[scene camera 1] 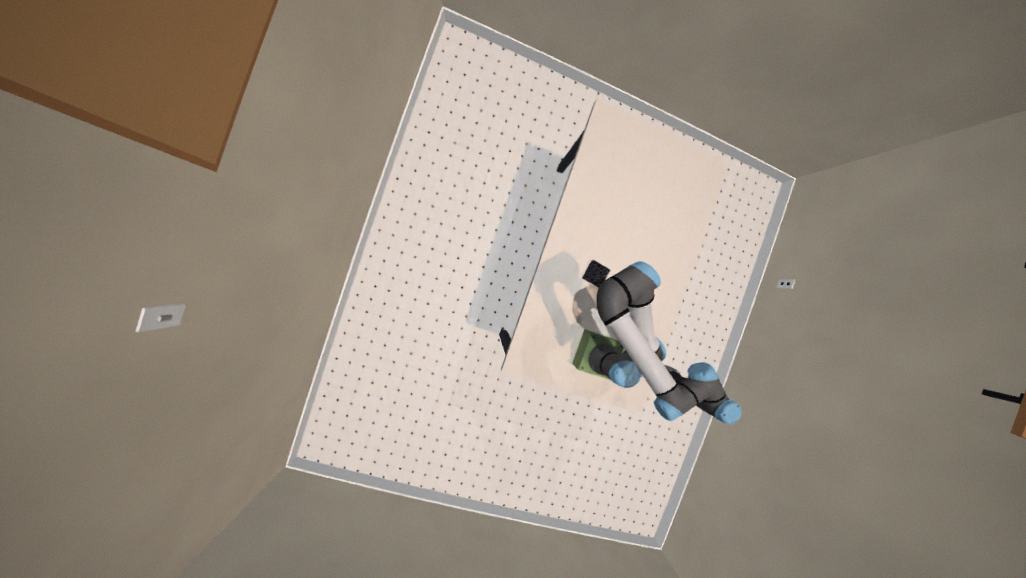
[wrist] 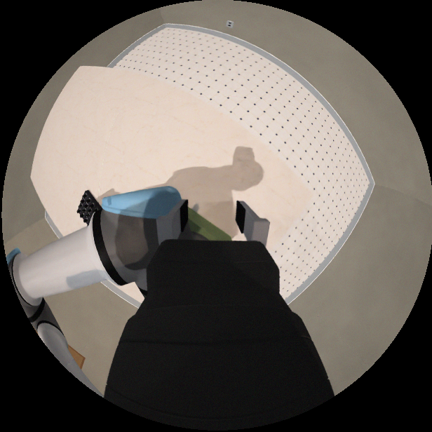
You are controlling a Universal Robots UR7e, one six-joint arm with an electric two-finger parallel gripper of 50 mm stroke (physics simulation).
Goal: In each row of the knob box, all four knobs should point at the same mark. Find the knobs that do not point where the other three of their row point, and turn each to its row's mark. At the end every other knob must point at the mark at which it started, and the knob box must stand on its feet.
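Pixels of known places: arm's base, origin of the base link: (scene camera 1: 602, 358).
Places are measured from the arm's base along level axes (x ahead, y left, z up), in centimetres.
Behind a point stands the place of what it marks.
Observation:
The knob box (scene camera 1: 595, 272) @[x 40.3, y 14.8, z -6.5 cm] (wrist: 87, 207) is a small black block on the pale table top. In the scene view it lies just left of the arm's dark, blue-capped joint. In the wrist view it is at the left edge of the table top, and small knobs show on it. The knobs are too small to tell where they point, and the marks cannot be read. My gripper (wrist: 211, 209) is open, with nothing between its fingers. It is far to the side of the box; in the scene view it is mostly hidden by the arm.
The arm's base stands on a green plate (scene camera 1: 586, 353) @[x 0.3, y 9.2, z 0.2 cm] (wrist: 212, 226). The arm's blue-capped joint (wrist: 142, 201) is right beside the box in the wrist view. The pale table top (scene camera 1: 646, 186) @[x 92.2, y 1.3, z -8.8 cm] (wrist: 125, 130) lies above a dotted floor (scene camera 1: 402, 287) (wrist: 300, 125) with a grey border.

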